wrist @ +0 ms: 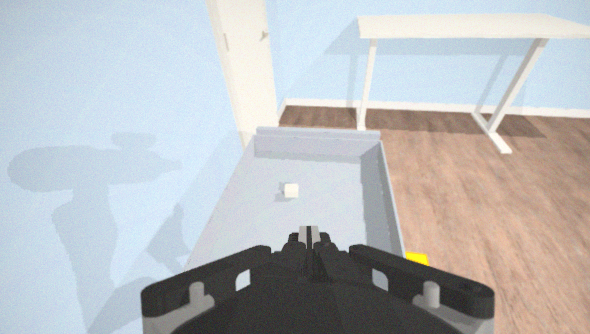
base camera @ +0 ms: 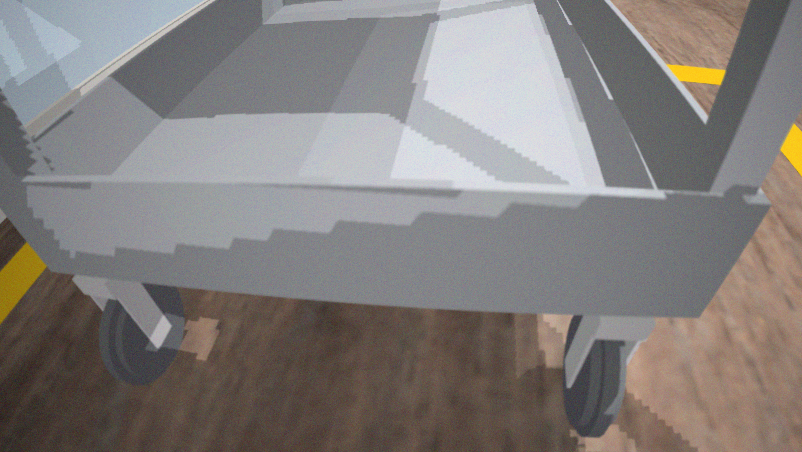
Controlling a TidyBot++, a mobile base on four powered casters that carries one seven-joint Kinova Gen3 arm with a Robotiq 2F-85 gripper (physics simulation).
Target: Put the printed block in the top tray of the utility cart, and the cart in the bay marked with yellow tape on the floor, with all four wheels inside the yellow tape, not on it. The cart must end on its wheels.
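The grey utility cart (base camera: 393,258) (wrist: 392,200) stands upright, close in front of the base. In the base camera view its lower tray and two near wheels, a left wheel (base camera: 140,336) and a right wheel (base camera: 595,381), show on the floor; the far wheels are hidden. The small white printed block (wrist: 291,190) lies in the top tray, left of its middle. My gripper (wrist: 308,238) is shut and empty, in front of the block in the wrist view, over the near part of the tray. Yellow tape (base camera: 19,280) (wrist: 417,258) shows left and right of the cart.
A light blue wall (wrist: 125,75) runs close along the cart's left side. A white door (wrist: 250,65) is behind the cart. A white table (wrist: 450,27) stands at the back right, its foot (wrist: 492,135) on the wooden floor.
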